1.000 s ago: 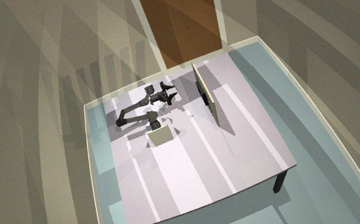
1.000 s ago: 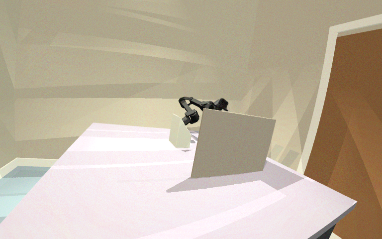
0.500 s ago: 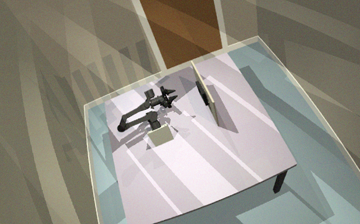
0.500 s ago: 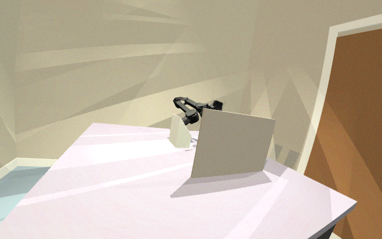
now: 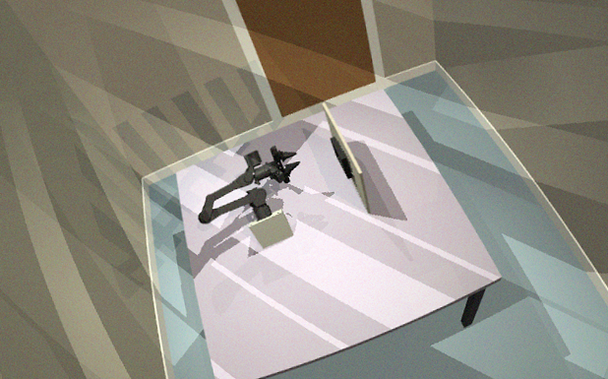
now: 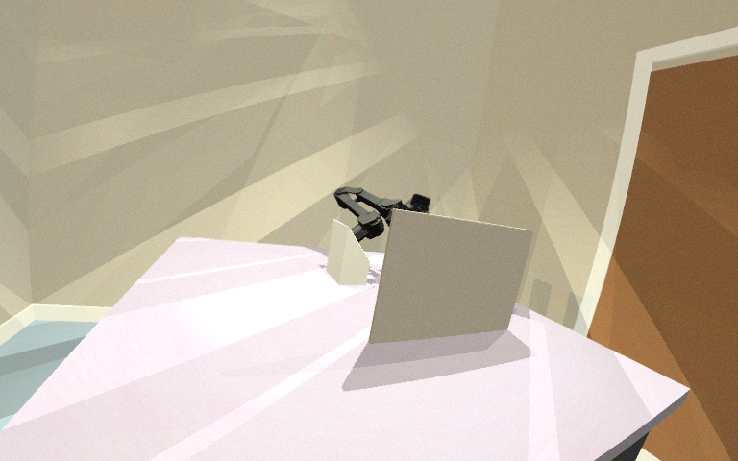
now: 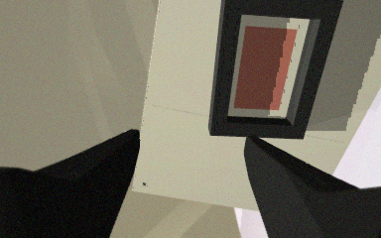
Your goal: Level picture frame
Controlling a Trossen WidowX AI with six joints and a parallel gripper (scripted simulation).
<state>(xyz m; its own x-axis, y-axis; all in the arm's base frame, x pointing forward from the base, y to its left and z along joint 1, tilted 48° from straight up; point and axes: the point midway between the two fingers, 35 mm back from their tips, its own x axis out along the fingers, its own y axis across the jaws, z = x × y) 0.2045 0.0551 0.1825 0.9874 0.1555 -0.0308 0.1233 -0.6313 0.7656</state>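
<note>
Right now the picture frame is 19 cm ahead of my gripper tip and 9 cm below it. Round my gripper tip: beige wall panel: 20 cm ahead, 10 cm below.
</note>
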